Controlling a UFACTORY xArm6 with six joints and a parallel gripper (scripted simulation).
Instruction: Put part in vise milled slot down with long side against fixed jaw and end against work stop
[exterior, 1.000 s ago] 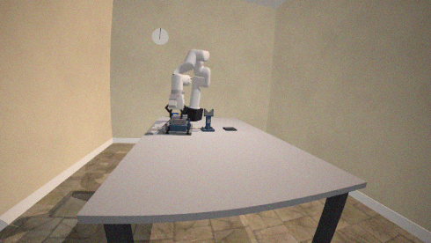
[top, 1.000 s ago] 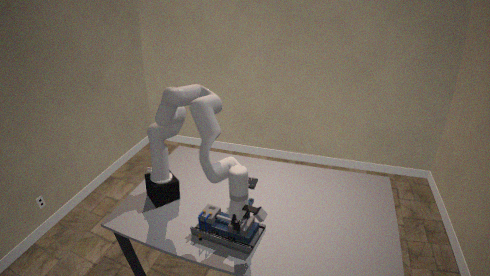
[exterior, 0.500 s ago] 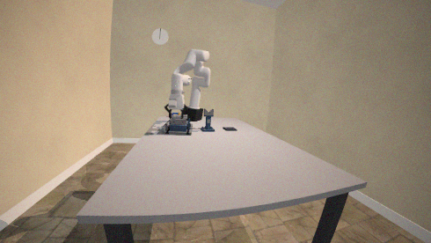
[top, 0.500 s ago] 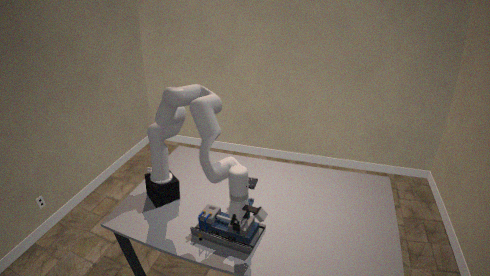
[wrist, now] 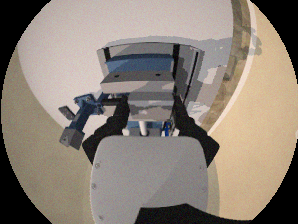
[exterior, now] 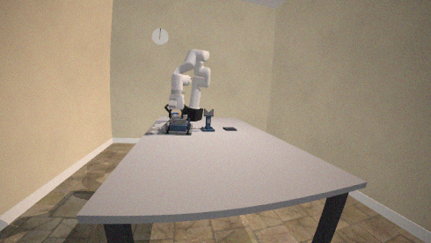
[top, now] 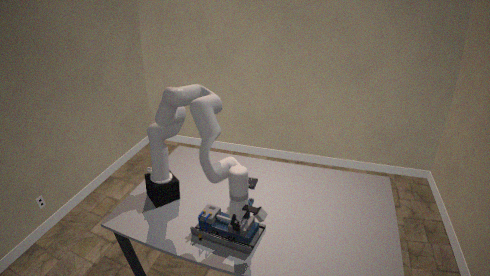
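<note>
Right now my hand is 20 mm above the part. The rest, counted from my hand: vise (70 mm below, 70 mm behind, 30 mm to the left); then dark infeed plate (430 mm to the left, 100 mm below, 70 mm behind).
</note>
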